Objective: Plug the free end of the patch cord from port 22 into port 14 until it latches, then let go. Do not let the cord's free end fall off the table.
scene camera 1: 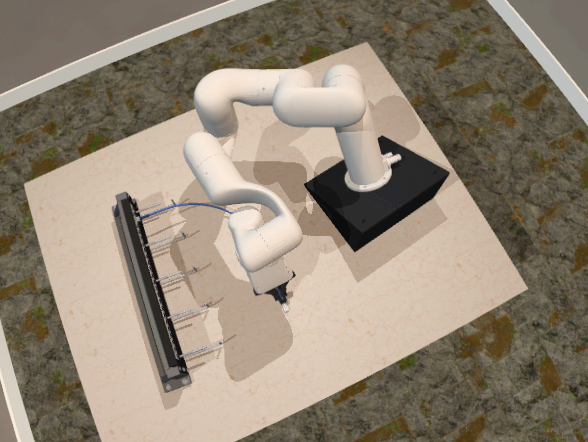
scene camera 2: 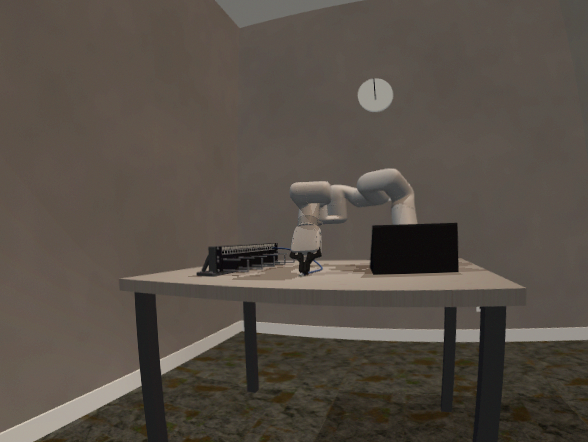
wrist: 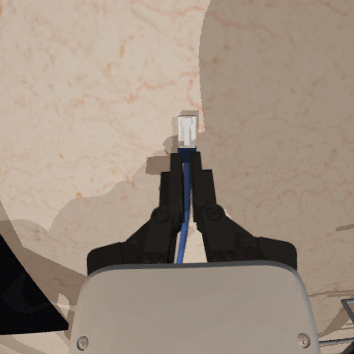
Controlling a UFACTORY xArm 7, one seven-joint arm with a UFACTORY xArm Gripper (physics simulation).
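Where they show: gripper, fingertip midpoint: (scene camera 1: 281, 298) (scene camera 2: 303, 273) (wrist: 186, 165); arm's base at its link origin: (scene camera 1: 368, 176) (scene camera 2: 408, 248).
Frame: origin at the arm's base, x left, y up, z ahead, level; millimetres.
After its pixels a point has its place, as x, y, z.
The free end's clear plug (scene camera 1: 285, 307) {223, -65, 331} (wrist: 187, 131) {223, -65, 331} points away from the gripper, with a dark blue boot behind it. My gripper (scene camera 1: 283, 300) {198, -68, 330} (scene camera 2: 304, 268) {198, -68, 330} (wrist: 186, 165) {198, -68, 330} is shut on this boot, low at the table top; the clear part sticks out past the fingertips. The blue cord (scene camera 1: 190, 204) {-116, -15, 460} (scene camera 2: 319, 266) {-24, -66, 341} (wrist: 187, 187) {180, -69, 332} runs back between the fingers, and the arm hides part of it in scene camera 1. Its other end goes into the black patch panel (scene camera 1: 151, 285) {65, 24, 614} (scene camera 2: 216, 255) {283, -4, 616} near the panel's far end. Port numbers cannot be read, so port 14 cannot be told apart.
Several thin metal cable guides (scene camera 1: 202, 348) {246, -19, 555} stick out from the panel's front, between it and the gripper. The black base block (scene camera 1: 400, 200) {117, 77, -18} (scene camera 2: 415, 250) {131, 0, -28} (wrist: 25, 300) {22, -50, 134} carries the arm on the other side. The table's front edge (scene camera 2: 325, 297) {459, -94, 181} lies beyond the gripper.
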